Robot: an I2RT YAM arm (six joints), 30 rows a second.
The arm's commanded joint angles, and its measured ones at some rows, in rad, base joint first. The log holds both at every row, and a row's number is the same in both.
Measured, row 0: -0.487 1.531 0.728 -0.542 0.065 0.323
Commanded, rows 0 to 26: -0.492 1.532 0.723 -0.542 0.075 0.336; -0.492 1.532 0.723 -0.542 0.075 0.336; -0.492 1.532 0.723 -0.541 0.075 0.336; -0.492 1.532 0.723 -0.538 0.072 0.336; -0.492 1.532 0.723 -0.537 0.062 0.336; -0.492 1.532 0.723 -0.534 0.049 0.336; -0.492 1.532 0.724 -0.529 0.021 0.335; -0.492 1.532 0.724 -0.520 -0.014 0.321; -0.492 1.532 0.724 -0.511 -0.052 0.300; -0.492 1.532 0.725 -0.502 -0.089 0.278; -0.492 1.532 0.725 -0.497 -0.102 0.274; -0.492 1.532 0.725 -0.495 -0.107 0.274; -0.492 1.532 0.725 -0.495 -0.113 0.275; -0.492 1.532 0.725 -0.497 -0.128 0.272; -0.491 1.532 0.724 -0.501 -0.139 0.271; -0.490 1.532 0.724 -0.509 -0.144 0.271; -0.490 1.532 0.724 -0.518 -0.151 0.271; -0.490 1.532 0.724 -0.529 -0.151 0.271; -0.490 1.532 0.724 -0.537 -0.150 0.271; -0.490 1.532 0.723 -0.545 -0.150 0.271; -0.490 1.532 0.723 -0.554 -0.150 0.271; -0.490 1.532 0.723 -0.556 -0.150 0.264; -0.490 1.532 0.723 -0.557 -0.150 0.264; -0.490 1.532 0.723 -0.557 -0.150 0.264; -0.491 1.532 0.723 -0.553 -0.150 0.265; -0.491 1.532 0.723 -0.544 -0.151 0.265; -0.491 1.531 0.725 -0.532 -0.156 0.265
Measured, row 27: -0.487 1.531 0.727 -0.548 -0.140 0.279
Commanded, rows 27 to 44: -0.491 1.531 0.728 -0.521 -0.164 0.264; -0.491 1.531 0.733 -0.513 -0.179 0.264; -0.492 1.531 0.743 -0.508 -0.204 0.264; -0.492 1.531 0.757 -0.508 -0.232 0.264; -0.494 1.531 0.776 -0.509 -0.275 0.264; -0.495 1.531 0.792 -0.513 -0.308 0.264; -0.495 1.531 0.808 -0.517 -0.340 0.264; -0.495 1.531 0.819 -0.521 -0.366 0.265; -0.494 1.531 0.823 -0.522 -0.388 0.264; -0.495 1.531 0.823 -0.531 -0.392 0.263; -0.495 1.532 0.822 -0.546 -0.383 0.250; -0.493 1.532 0.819 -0.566 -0.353 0.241; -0.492 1.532 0.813 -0.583 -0.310 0.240; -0.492 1.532 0.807 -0.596 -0.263 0.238; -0.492 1.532 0.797 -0.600 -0.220 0.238; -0.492 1.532 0.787 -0.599 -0.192 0.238; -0.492 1.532 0.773 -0.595 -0.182 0.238; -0.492 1.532 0.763 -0.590 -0.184 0.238
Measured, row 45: -0.487 1.531 0.796 -0.591 -0.254 0.257
